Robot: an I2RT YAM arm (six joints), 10 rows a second.
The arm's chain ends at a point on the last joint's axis. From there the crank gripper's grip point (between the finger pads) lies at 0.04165 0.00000 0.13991 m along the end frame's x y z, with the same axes.
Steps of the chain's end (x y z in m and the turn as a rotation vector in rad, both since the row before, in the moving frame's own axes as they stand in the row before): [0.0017, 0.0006, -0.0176, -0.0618, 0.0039, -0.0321]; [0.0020, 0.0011, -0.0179, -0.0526, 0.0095, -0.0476]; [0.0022, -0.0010, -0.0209, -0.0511, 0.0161, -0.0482]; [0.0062, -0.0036, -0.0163, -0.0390, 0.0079, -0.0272]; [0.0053, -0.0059, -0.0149, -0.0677, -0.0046, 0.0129]
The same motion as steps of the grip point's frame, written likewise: [0.0024, 0.0079, -0.0180, -0.0618, 0.0039, -0.0321]; [0.0035, 0.0064, -0.0184, -0.0526, 0.0095, -0.0476]; [0.0046, 0.0041, -0.0217, -0.0511, 0.0161, -0.0482]; [0.0074, 0.0007, -0.0167, -0.0390, 0.0079, -0.0272]; [0.0046, 0.0041, -0.0150, -0.0677, -0.0046, 0.0129]
